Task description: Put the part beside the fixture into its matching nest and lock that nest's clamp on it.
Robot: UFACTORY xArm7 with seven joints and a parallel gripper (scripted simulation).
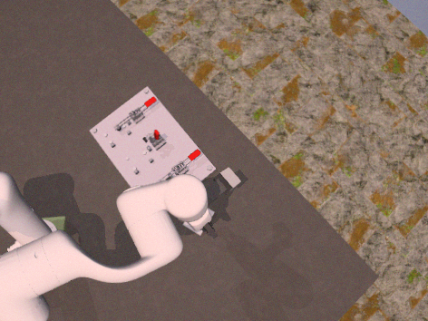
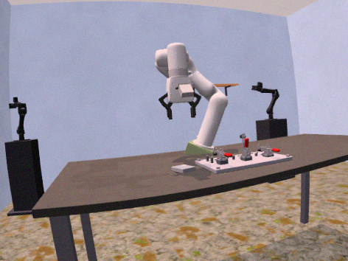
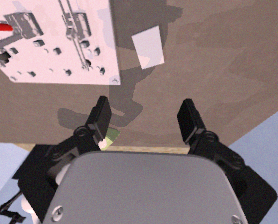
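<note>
The pale grey block part lies 210 mm below my hand and 10 mm to the right of it. From my hand the other things lie so: fixture plate (250 mm to the left, 210 mm below, 20 mm ahead); toggle clamp (160 mm below, 140 mm to the left, 50 mm ahead).
</note>
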